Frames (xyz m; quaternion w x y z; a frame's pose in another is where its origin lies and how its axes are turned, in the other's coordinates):
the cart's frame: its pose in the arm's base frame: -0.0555 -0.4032 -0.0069 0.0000 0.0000 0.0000 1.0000
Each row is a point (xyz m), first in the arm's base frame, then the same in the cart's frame.
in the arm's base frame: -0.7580 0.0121 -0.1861
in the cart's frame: 0.7025 -0.4153 -0.1792
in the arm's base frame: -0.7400 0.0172 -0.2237
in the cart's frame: 0.6845 -0.4204 -0.2168
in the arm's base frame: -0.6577 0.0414 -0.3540
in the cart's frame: 0.6022 -0.4446 -0.3471
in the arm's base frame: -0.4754 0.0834 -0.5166
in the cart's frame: 0.4199 -0.4866 -0.5097
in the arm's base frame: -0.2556 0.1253 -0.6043
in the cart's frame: 0.2001 -0.5285 -0.5974
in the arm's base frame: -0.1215 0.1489 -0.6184
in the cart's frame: 0.0660 -0.5521 -0.6115
